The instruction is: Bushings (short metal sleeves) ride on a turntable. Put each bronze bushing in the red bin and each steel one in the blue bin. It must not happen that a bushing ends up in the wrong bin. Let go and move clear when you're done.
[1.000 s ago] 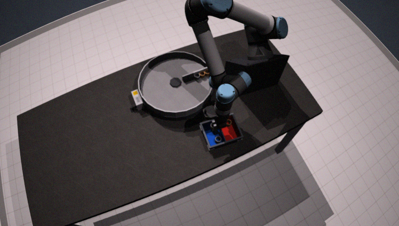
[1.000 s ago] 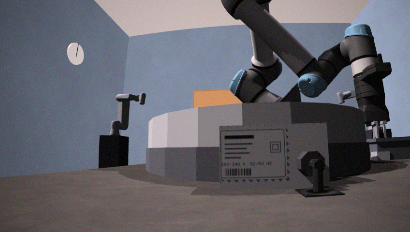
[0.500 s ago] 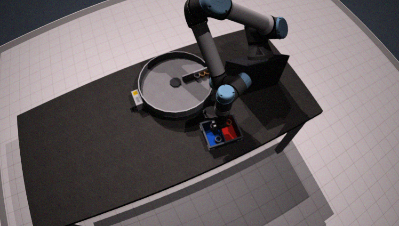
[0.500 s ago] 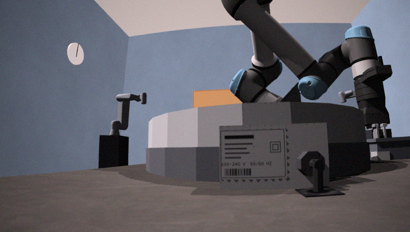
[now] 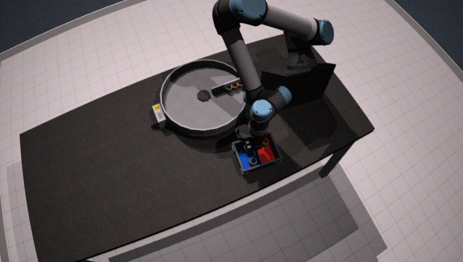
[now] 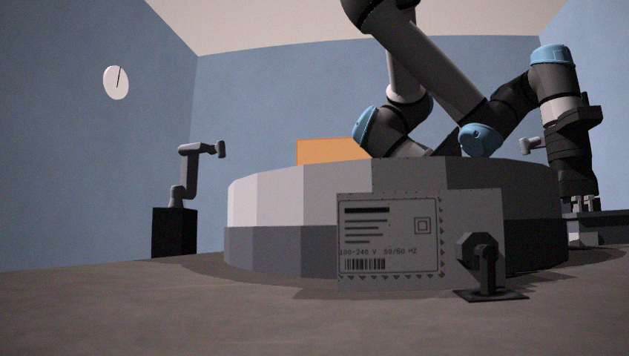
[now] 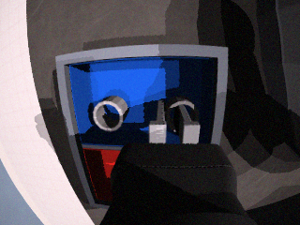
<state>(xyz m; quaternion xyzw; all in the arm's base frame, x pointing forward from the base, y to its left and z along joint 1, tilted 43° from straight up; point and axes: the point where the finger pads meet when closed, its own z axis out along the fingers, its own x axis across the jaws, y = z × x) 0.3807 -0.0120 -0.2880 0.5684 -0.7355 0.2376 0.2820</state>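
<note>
Now: the red bin 3 cm to the left of my hand, 2 cm behind it and 1 cm below it. From my hand the other things lie so: grey turntable (34 cm to the right, 5 cm ahead, 2 cm above).
</note>
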